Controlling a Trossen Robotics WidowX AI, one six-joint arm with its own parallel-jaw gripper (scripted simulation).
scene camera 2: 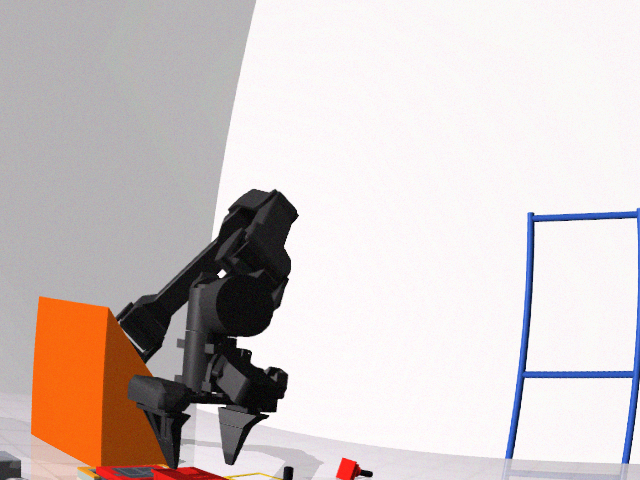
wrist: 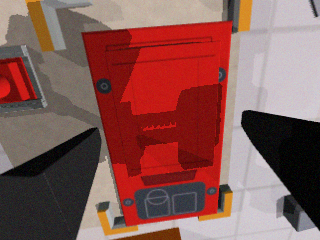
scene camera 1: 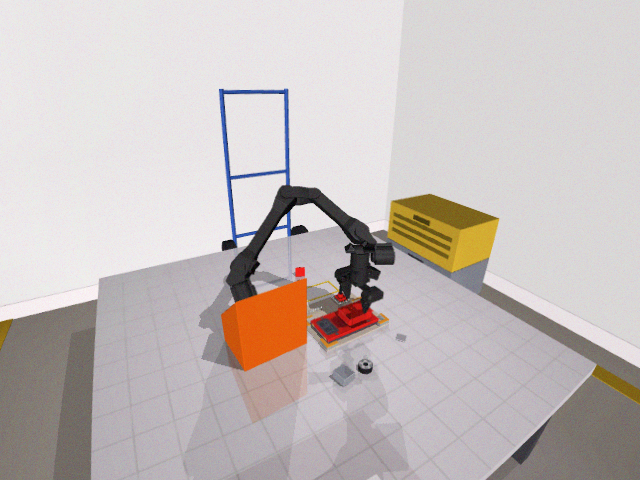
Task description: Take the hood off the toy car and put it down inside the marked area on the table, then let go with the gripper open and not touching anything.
Labels:
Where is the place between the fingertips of my gripper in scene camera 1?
356, 305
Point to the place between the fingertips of my gripper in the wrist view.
172, 125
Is my gripper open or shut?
Open.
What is my gripper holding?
Nothing.

